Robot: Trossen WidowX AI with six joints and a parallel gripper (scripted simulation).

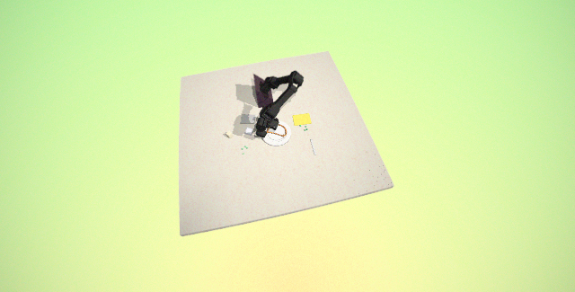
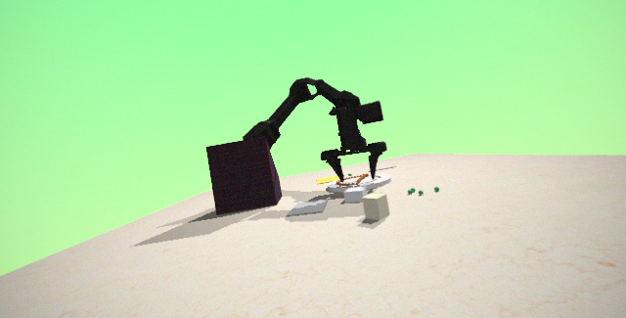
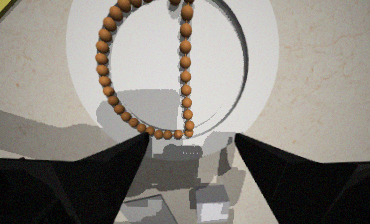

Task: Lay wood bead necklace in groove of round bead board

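My gripper tip is 60 mm to the right of the round white bead board, 10 mm short of it and 10 mm above it. The rest, counted from my gripper tip: cream cube: 250 mm to the right, 20 mm behind; then yellow card: 250 mm to the left, 70 mm behind, 20 mm below; then grey flat plate: 140 mm behind, 120 mm to the right, 20 mm below.
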